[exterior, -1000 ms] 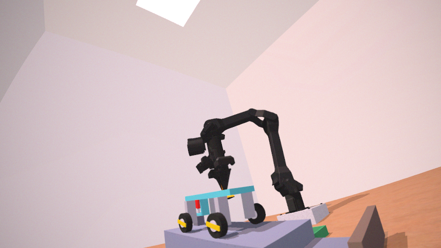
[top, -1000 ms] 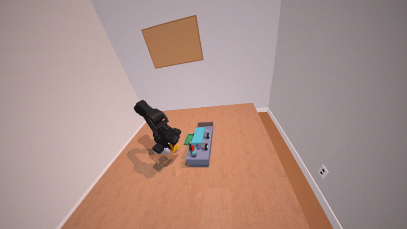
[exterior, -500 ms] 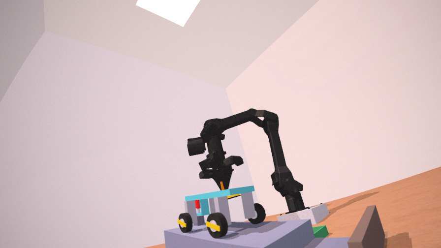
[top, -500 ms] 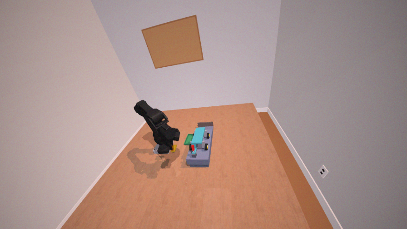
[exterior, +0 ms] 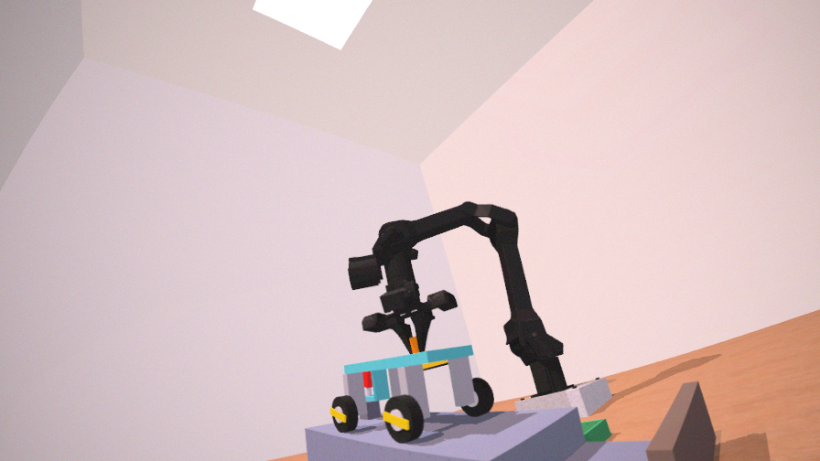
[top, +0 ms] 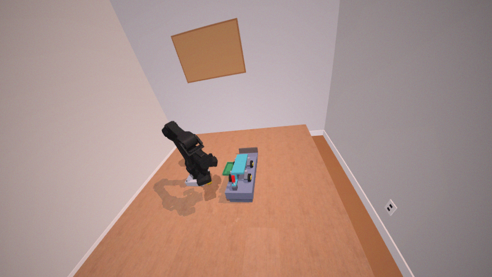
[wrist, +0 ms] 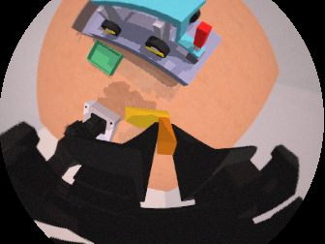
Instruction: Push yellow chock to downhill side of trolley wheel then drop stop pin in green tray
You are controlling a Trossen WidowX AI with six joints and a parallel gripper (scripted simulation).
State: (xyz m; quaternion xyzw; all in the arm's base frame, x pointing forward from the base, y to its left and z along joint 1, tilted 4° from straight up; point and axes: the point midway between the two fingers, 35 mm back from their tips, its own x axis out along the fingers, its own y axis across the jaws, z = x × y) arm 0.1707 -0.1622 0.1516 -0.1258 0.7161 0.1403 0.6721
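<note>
Right now the yellow chock is 10 mm behind my gripper tip, 20 mm to the left of it and 10 mm below it. Round my gripper tip: trolley (160 mm ahead, 120 mm to the left, 60 mm below); then red-headed stop pin (130 mm ahead, 10 mm to the left, 40 mm below); then grey ramp (160 mm ahead, 130 mm to the left, 130 mm below).
</note>
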